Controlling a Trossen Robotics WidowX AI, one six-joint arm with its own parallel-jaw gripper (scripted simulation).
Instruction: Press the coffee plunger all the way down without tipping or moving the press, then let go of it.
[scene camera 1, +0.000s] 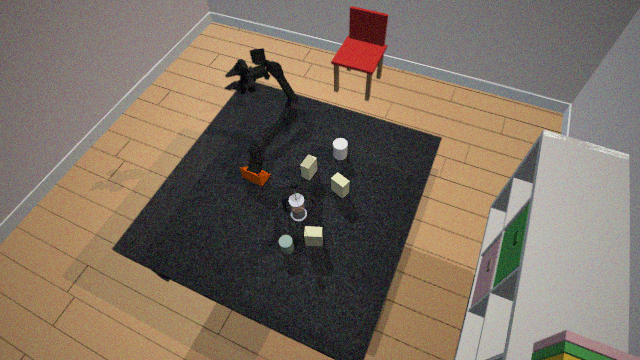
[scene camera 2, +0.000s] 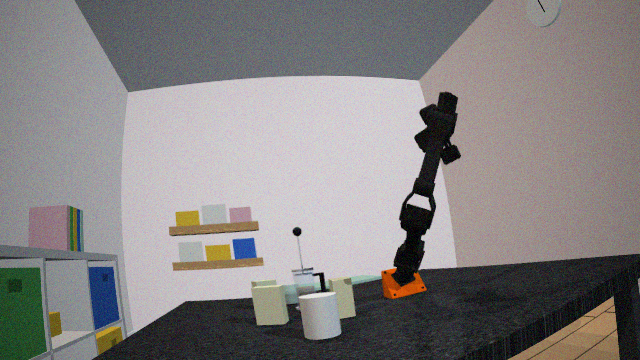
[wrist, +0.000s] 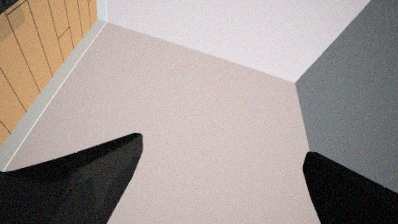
Note:
The gripper (wrist: 222, 151) is open and holds nothing. Further things: a coffee press (scene camera 2: 304, 283) and a white cylinder (scene camera 2: 319, 311).
The wrist view misses the coffee press: it is out of frame. The wrist view does not show the white cylinder: it is out of frame.

